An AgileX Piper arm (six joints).
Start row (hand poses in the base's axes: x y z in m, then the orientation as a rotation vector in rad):
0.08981 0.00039 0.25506 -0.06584 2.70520 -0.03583
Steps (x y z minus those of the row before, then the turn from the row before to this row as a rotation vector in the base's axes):
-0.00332 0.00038 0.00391 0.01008 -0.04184 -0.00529
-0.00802 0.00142 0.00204 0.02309 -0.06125 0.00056
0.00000 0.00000 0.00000 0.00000 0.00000 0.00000
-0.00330 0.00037 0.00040 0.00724 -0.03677 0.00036
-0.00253 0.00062 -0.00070 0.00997 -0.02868 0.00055
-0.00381 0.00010 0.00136 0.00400 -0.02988 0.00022
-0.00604 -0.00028 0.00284 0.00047 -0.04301 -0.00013
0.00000 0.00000 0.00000 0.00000 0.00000 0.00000
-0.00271 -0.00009 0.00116 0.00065 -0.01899 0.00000
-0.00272 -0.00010 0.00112 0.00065 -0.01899 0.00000
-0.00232 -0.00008 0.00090 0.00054 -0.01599 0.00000
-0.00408 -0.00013 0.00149 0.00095 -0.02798 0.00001
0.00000 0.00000 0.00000 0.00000 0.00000 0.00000
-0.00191 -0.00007 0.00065 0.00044 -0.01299 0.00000
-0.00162 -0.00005 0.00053 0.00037 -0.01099 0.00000
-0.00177 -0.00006 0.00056 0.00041 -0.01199 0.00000
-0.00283 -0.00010 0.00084 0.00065 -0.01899 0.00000
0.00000 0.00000 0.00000 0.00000 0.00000 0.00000
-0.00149 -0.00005 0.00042 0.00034 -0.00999 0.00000
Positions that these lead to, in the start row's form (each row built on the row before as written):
0.08649 0.00077 0.25897 -0.05432 2.66358 -0.02488
0.07847 0.00219 0.26101 -0.04608 2.60216 0.00433
0.07847 0.00219 0.26101 -0.04608 2.60216 0.00433
0.07517 0.00256 0.26141 -0.04362 2.56528 0.01291
0.07264 0.00318 0.26071 -0.04044 2.53640 0.02511
0.06883 0.00328 0.26207 -0.03923 2.50643 0.02945
0.06279 0.00300 0.26491 -0.03911 2.46342 0.02885
0.06279 0.00300 0.26491 -0.03911 2.46342 0.02885
0.06008 0.00291 0.26607 -0.03893 2.44442 0.02915
0.05736 0.00281 0.26719 -0.03875 2.42542 0.02945
0.05504 0.00273 0.26809 -0.03860 2.40942 0.02969
0.05096 0.00260 0.26958 -0.03835 2.38142 0.03011
0.05096 0.00260 0.26958 -0.03835 2.38142 0.03011
0.04905 0.00253 0.27023 -0.03823 2.36842 0.03030
0.04743 0.00248 0.27076 -0.03813 2.35742 0.03045
0.04566 0.00242 0.27132 -0.03801 2.34542 0.03062
0.04283 0.00232 0.27216 -0.03782 2.32642 0.03089
0.04283 0.00232 0.27216 -0.03782 2.32642 0.03089
0.04134 0.00227 0.27258 -0.03772 2.31642 0.03103

